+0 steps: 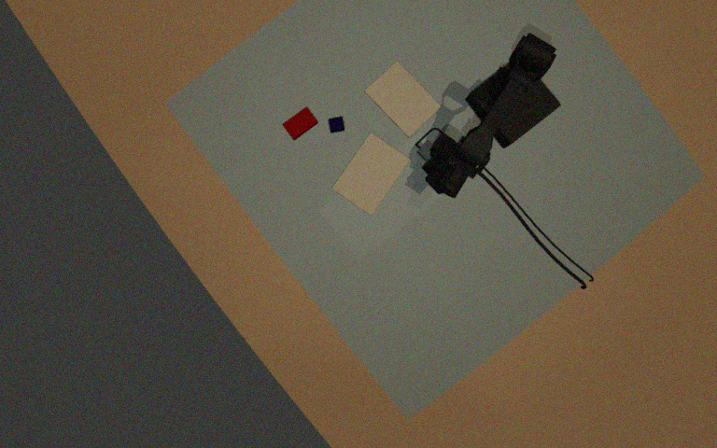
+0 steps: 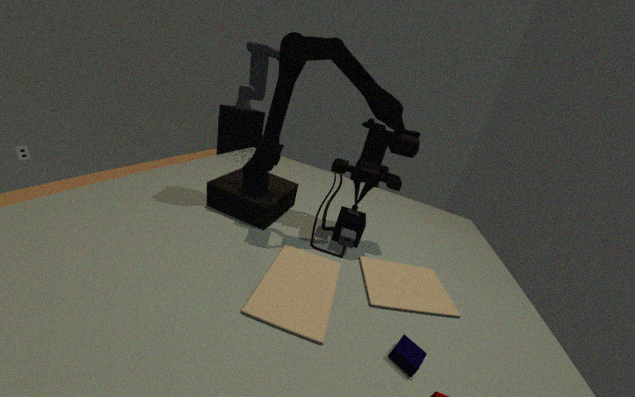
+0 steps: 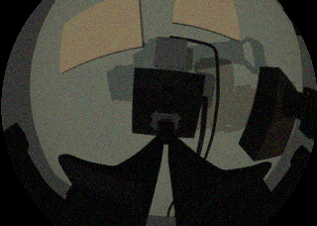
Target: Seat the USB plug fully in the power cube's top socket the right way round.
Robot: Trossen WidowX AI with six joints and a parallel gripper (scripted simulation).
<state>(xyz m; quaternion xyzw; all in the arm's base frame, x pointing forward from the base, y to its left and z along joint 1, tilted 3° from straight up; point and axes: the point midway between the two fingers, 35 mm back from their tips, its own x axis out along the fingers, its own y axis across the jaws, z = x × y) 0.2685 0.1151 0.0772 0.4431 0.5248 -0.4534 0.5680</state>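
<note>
Right now the USB plug is 2 cm below my gripper tip. The rest, counted from my gripper tip: blue block (31 cm to the right, 20 cm ahead, 10 cm below); red block (37 cm to the right, 29 cm ahead, 10 cm below).
</note>
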